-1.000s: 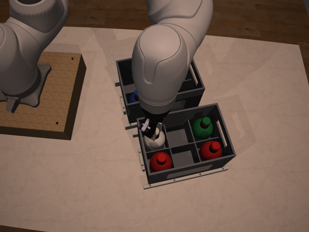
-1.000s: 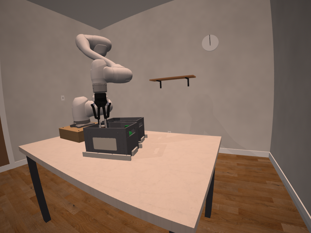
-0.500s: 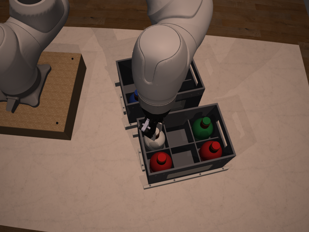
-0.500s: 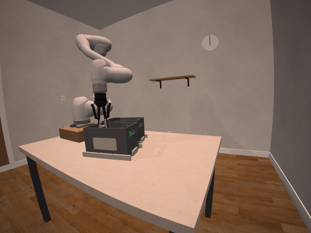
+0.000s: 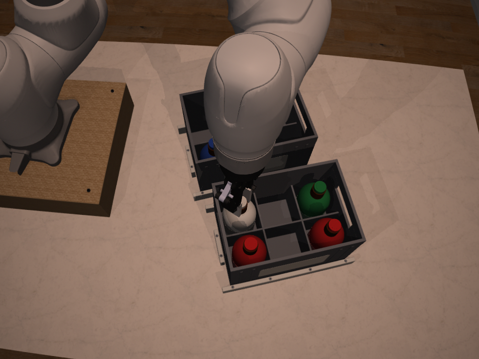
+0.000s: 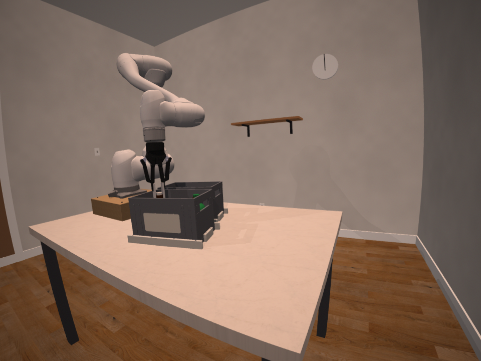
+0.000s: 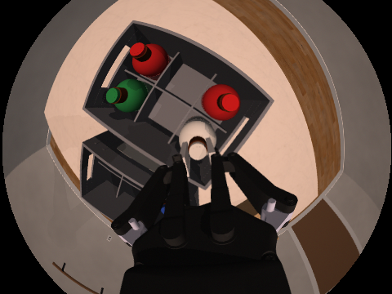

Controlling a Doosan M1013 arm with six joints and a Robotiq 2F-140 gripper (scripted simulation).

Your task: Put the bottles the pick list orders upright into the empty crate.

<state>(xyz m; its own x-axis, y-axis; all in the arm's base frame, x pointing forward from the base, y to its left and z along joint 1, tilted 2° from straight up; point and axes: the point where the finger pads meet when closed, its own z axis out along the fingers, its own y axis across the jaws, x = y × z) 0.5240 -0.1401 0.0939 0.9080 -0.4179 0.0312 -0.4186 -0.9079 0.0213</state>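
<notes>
Now: hand 80 mm above the white bottle. From my hand the other things lie so: blue bottle 130 mm to the left, 90 mm below, 70 mm behind; then green bottle 160 mm ahead, 90 mm below, 60 mm to the left; then pick list 340 mm to the left, 180 mm below, 80 mm behind.
</notes>
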